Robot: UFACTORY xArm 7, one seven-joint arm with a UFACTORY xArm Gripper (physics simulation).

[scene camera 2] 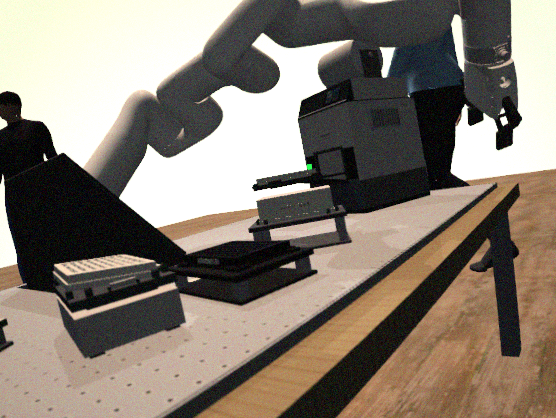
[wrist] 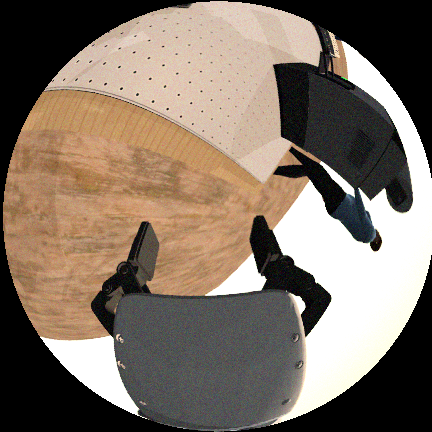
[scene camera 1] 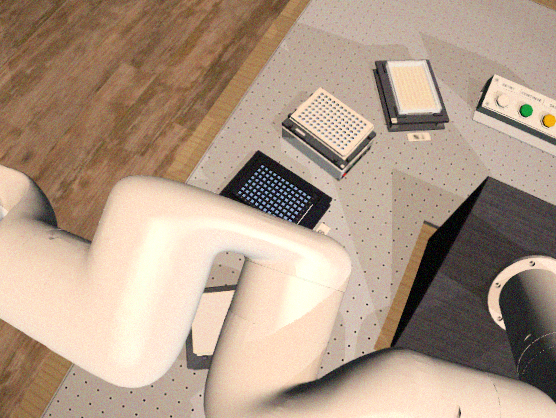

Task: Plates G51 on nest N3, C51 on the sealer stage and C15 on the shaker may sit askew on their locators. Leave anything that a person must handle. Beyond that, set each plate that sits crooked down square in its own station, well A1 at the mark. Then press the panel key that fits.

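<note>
The dark plate with blue wells (scene camera 1: 275, 192) (scene camera 2: 245, 250) lies on nest N3 (scene camera 1: 324, 201) (scene camera 2: 240, 276), partly behind the arm in scene camera 1; its seating is hard to judge. The pale plate (scene camera 1: 332, 122) (scene camera 2: 107, 265) sits on the shaker (scene camera 1: 315, 155) (scene camera 2: 130, 317); in scene camera 2 its top looks slightly tipped against the shaker top. The sealer stage (scene camera 2: 285, 179) sticks out of the sealer (scene camera 2: 370, 137) (wrist: 345, 120); plate C51 is not distinct. The panel (scene camera 1: 514, 122) shows white, green and orange keys. My gripper (scene camera 2: 489, 129) (wrist: 201, 230) is open and empty, high beyond the table edge.
A pale plate (scene camera 1: 212, 325) (scene camera 2: 295, 202) sits on nest N2, partly behind the arm in scene camera 1. Another plate (scene camera 1: 415, 87) sits on N1. A person in blue (scene camera 2: 427, 62) (wrist: 352, 220) stands by the sealer; a person in black (scene camera 2: 27, 140) stands behind the arm's pedestal (scene camera 2: 75, 215).
</note>
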